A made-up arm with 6 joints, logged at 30 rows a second.
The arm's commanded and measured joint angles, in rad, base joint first. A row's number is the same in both.
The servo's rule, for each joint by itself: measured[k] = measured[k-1] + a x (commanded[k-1-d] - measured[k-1]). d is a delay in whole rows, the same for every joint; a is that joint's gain. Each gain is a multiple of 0.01, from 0.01 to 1. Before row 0 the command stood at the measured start. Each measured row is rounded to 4 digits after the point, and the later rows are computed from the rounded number. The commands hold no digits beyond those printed.
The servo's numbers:
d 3
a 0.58 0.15 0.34 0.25 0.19 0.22
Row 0, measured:
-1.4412, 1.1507, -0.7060, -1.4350, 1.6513, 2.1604
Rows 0 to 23, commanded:
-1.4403, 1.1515, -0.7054, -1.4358, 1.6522, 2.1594
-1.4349, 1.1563, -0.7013, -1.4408, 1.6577, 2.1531
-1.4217, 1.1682, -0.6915, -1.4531, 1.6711, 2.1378
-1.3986, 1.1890, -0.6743, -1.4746, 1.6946, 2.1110
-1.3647, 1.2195, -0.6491, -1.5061, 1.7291, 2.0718
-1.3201, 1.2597, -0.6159, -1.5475, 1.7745, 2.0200
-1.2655, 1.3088, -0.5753, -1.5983, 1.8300, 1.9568
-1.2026, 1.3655, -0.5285, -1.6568, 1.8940, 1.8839
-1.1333, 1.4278, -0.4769, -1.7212, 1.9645, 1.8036
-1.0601, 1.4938, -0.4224, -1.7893, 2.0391, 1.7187
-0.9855, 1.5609, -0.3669, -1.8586, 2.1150, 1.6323
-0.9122, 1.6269, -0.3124, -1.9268, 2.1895, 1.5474
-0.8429, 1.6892, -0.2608, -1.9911, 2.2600, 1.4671
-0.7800, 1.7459, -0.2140, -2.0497, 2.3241, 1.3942
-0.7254, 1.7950, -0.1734, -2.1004, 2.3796, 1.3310
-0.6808, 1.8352, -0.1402, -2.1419, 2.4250, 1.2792
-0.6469, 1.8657, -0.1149, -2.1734, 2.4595, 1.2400
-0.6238, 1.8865, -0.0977, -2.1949, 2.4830, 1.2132
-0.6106, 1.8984, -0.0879, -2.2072, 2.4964, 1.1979
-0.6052, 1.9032, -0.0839, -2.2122, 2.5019, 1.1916
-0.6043, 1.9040, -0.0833, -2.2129, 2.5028, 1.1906
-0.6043, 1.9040, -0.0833, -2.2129, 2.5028, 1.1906
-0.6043, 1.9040, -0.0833, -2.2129, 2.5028, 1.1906
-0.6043, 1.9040, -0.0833, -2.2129, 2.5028, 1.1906
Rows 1 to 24, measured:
-1.4412, 1.1507, -0.7060, -1.4350, 1.6513, 2.1604
-1.4412, 1.1507, -0.7060, -1.4350, 1.6513, 2.1604
-1.4412, 1.1507, -0.7060, -1.4350, 1.6513, 2.1604
-1.4407, 1.1508, -0.7058, -1.4352, 1.6515, 2.1602
-1.4373, 1.1516, -0.7043, -1.4366, 1.6527, 2.1586
-1.4283, 1.1541, -0.6999, -1.4407, 1.6562, 2.1540
-1.4111, 1.1593, -0.6912, -1.4492, 1.6635, 2.1445
-1.3842, 1.1683, -0.6769, -1.4634, 1.6760, 2.1285
-1.3470, 1.1820, -0.6562, -1.4844, 1.6947, 2.1046
-1.2997, 1.2010, -0.6287, -1.5129, 1.7204, 2.0721
-1.2434, 1.2257, -0.5946, -1.5489, 1.7534, 2.0307
-1.1795, 1.2560, -0.5546, -1.5920, 1.7935, 1.9807
-1.1102, 1.2917, -0.5097, -1.6413, 1.8402, 1.9231
-1.0379, 1.3321, -0.4611, -1.6956, 1.8924, 1.8591
-0.9650, 1.3763, -0.4105, -1.7534, 1.9488, 1.7905
-0.8942, 1.4232, -0.3596, -1.8128, 2.0079, 1.7194
-0.8280, 1.4716, -0.3101, -1.8720, 2.0680, 1.6479
-0.7685, 1.5201, -0.2636, -1.9291, 2.1272, 1.5782
-0.7176, 1.5674, -0.2216, -1.9823, 2.1838, 1.5124
-0.6766, 1.6121, -0.1853, -2.0301, 2.2362, 1.4525
-0.6460, 1.6533, -0.1555, -2.0713, 2.2831, 1.3999
-0.6255, 1.6901, -0.1325, -2.1053, 2.3236, 1.3555
-0.6137, 1.7221, -0.1160, -2.1320, 2.3575, 1.3194
-0.6082, 1.7494, -0.1049, -2.1522, 2.3851, 1.2911

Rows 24 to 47, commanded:
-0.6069, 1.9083, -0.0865, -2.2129, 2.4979, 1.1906
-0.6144, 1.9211, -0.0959, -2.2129, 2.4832, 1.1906
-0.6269, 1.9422, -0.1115, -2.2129, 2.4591, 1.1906
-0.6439, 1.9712, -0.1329, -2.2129, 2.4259, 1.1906
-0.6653, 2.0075, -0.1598, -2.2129, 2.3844, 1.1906
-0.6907, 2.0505, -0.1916, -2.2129, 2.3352, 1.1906
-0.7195, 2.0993, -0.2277, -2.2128, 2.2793, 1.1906
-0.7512, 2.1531, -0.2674, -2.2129, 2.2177, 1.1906
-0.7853, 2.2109, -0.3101, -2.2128, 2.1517, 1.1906
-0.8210, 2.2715, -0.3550, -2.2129, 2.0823, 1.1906
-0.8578, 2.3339, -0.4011, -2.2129, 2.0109, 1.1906
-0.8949, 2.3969, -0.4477, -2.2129, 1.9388, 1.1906
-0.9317, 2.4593, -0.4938, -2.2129, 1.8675, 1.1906
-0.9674, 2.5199, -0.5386, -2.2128, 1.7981, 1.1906
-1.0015, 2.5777, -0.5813, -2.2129, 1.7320, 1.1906
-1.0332, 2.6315, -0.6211, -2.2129, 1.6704, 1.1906
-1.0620, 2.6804, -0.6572, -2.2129, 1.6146, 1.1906
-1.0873, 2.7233, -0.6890, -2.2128, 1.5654, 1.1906
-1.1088, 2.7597, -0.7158, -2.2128, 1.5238, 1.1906
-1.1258, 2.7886, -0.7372, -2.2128, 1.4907, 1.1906
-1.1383, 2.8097, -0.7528, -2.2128, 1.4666, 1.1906
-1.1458, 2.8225, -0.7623, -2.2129, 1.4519, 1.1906
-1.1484, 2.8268, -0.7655, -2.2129, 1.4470, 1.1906
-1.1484, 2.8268, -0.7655, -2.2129, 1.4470, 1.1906
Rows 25 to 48, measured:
-0.6059, 1.7726, -0.0976, -2.1674, 2.4075, 1.2690
-0.6050, 1.7923, -0.0927, -2.1788, 2.4256, 1.2518
-0.6046, 1.8091, -0.0895, -2.1873, 2.4403, 1.2383
-0.6059, 1.8240, -0.0885, -2.1937, 2.4512, 1.2278
-0.6108, 1.8386, -0.0910, -2.1985, 2.4573, 1.2196
-0.6201, 1.8541, -0.0980, -2.2021, 2.4576, 1.2132
-0.6339, 1.8717, -0.1099, -2.2048, 2.4516, 1.2082
-0.6521, 1.8921, -0.1269, -2.2068, 2.4388, 1.2043
-0.6745, 1.9159, -0.1489, -2.2083, 2.4191, 1.2013
-0.7006, 1.9434, -0.1757, -2.2094, 2.3925, 1.1989
-0.7299, 1.9749, -0.2069, -2.2103, 2.3593, 1.1971
-0.7620, 2.0103, -0.2420, -2.2109, 2.3199, 1.1957
-0.7962, 2.0495, -0.2804, -2.2114, 2.2748, 1.1946
-0.8319, 2.0922, -0.3214, -2.2118, 2.2247, 1.1937
-0.8684, 2.1379, -0.3643, -2.2121, 2.1704, 1.1930
-0.9051, 2.1861, -0.4083, -2.2123, 2.1128, 1.1925
-0.9412, 2.2362, -0.4526, -2.2124, 2.0530, 1.1921
-0.9762, 2.2874, -0.4964, -2.2125, 1.9920, 1.1918
-1.0093, 2.3390, -0.5388, -2.2126, 1.9309, 1.1915
-1.0399, 2.3902, -0.5791, -2.2127, 1.8708, 1.1913
-1.0674, 2.4402, -0.6165, -2.2127, 1.8128, 1.1911
-1.0914, 2.4881, -0.6503, -2.2127, 1.7579, 1.1910
-1.1114, 2.5332, -0.6798, -2.2127, 1.7071, 1.1909
-1.1270, 2.5747, -0.7046, -2.2127, 1.6614, 1.1908

